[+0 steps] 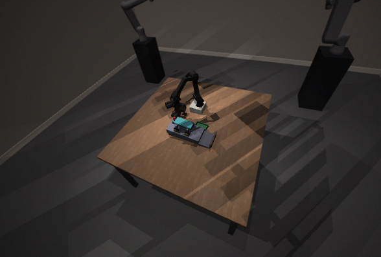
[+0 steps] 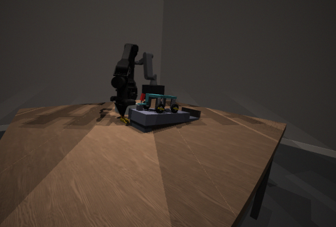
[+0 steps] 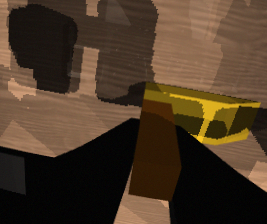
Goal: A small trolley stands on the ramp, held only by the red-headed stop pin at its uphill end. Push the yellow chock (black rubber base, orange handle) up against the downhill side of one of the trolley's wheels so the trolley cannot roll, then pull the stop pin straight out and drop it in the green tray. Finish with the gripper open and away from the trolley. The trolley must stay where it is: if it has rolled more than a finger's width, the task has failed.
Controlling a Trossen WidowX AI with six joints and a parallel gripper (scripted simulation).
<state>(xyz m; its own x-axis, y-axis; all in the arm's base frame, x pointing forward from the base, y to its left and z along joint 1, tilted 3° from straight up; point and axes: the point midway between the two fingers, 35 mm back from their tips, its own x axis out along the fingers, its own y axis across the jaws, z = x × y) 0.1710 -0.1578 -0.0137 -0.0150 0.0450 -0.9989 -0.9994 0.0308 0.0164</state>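
Right now the red-headed stop pin is 14 cm ahead of my gripper tip, 10 cm above it and 3 cm to the left of it. The rest, counted from my gripper tip: teal trolley 17 cm ahead, 13 cm to the left, 8 cm above; yellow chock 2 cm ahead, 1 cm below; grey ramp 17 cm ahead, 14 cm to the left, 2 cm above.
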